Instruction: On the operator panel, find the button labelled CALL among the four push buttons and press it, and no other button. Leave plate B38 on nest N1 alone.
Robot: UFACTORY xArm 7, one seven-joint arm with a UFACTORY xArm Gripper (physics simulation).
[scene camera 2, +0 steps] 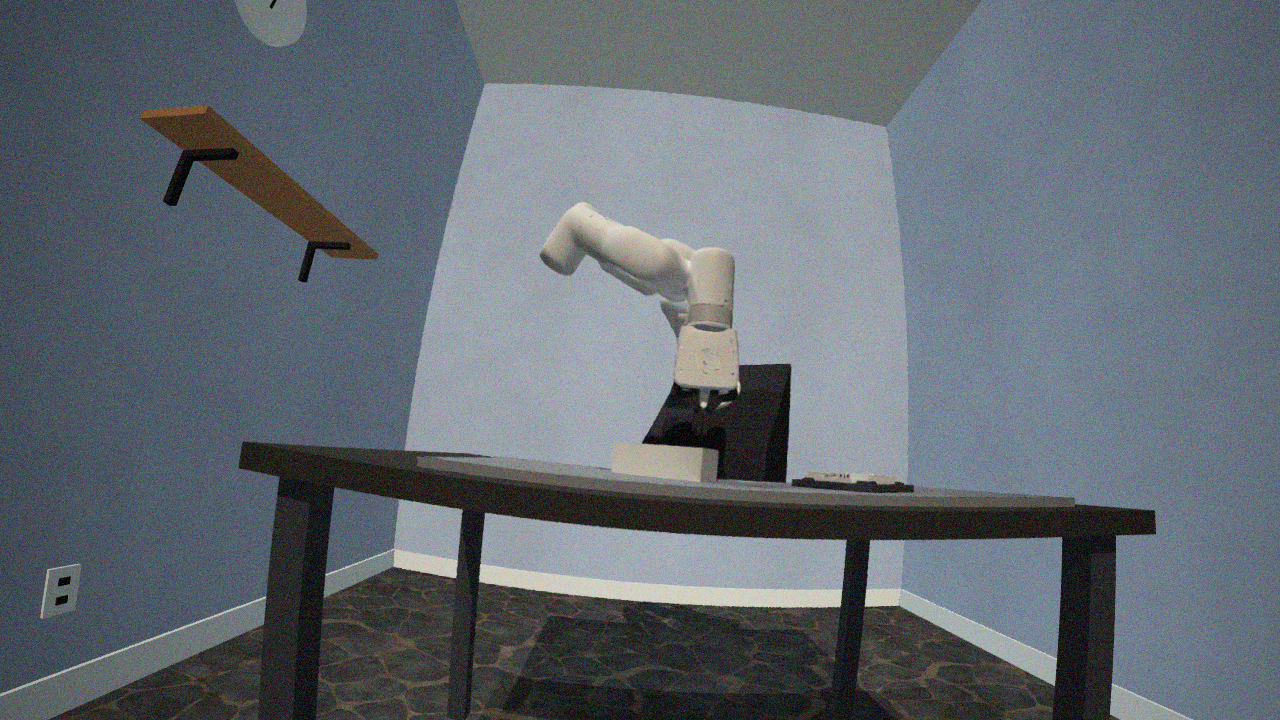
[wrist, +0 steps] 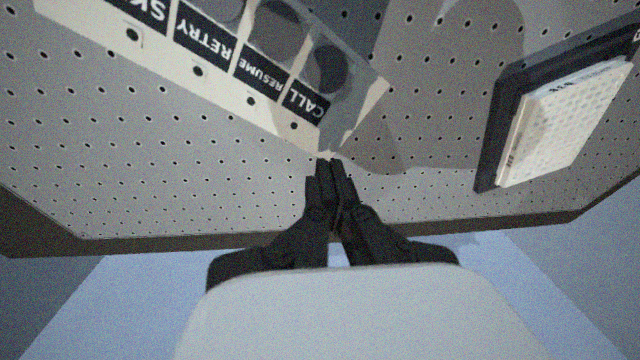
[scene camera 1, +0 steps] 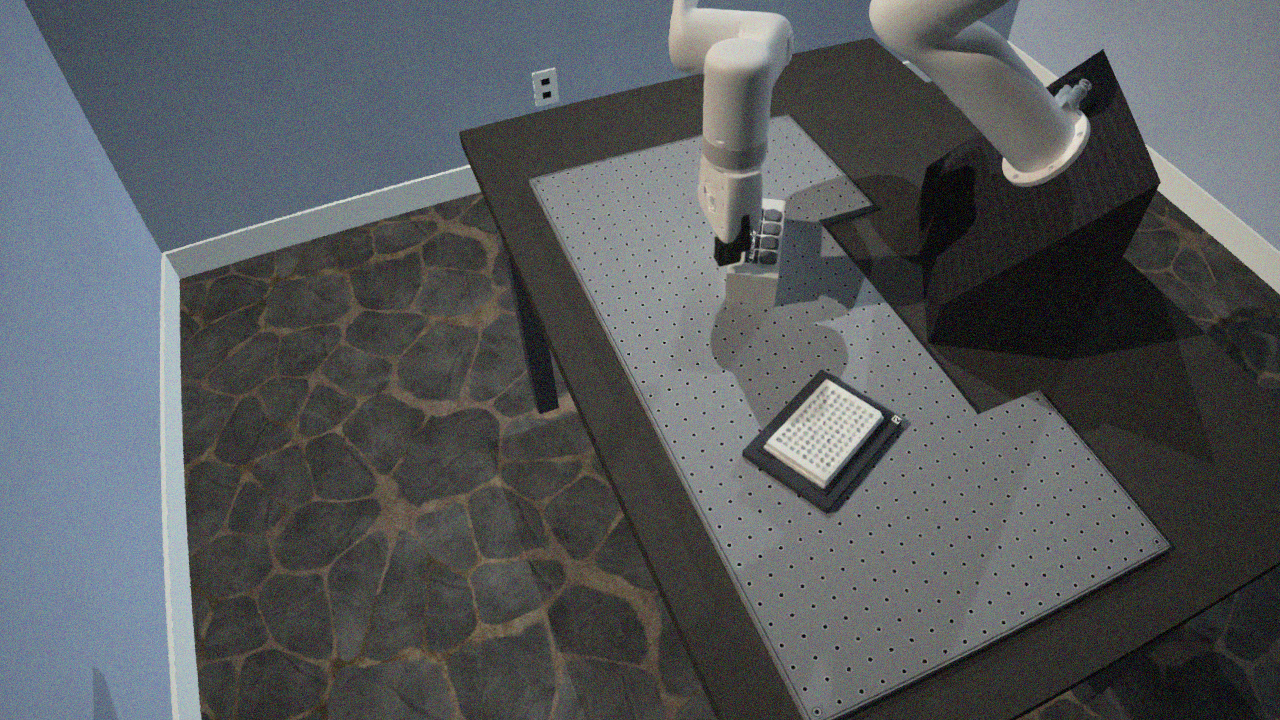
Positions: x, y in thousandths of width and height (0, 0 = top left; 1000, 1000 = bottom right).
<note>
In view: my gripper (scene camera 2: 547, 606), a plate B38 (scene camera 1: 639, 613) and a call button (wrist: 512, 188).
The plate B38 shows as well in scene camera 2 (scene camera 2: 639, 662) and in the wrist view (wrist: 863, 343). My gripper also shows in scene camera 1 (scene camera 1: 568, 362).
</note>
